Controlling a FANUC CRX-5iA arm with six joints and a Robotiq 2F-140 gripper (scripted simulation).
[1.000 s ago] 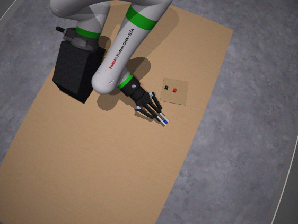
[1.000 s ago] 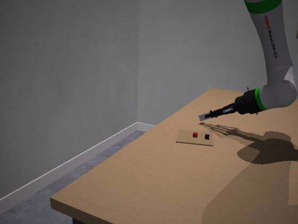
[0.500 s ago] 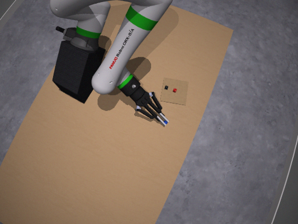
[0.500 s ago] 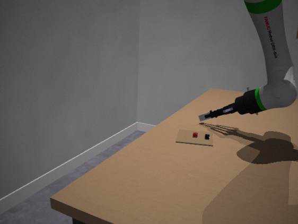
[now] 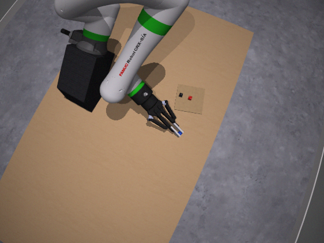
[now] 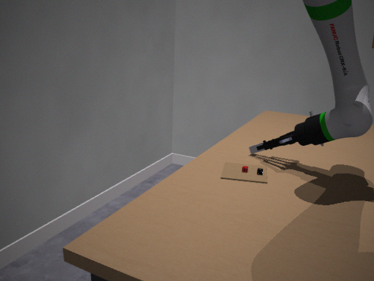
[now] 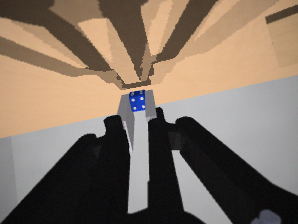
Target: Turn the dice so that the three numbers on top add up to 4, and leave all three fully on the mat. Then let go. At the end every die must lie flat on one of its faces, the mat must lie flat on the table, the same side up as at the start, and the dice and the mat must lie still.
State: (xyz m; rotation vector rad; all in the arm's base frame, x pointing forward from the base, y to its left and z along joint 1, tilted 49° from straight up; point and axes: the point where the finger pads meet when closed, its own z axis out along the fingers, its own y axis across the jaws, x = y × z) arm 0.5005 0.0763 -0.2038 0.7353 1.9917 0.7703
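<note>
My gripper is now 20 mm short of the blue die and 20 mm above it. The rest, counted from my hand: red die 10 mm behind, 180 mm to the left, 20 mm below; black die 60 mm behind, 180 mm to the left, 20 mm below; tan mat 10 mm behind, 180 mm to the left, 30 mm below.
</note>
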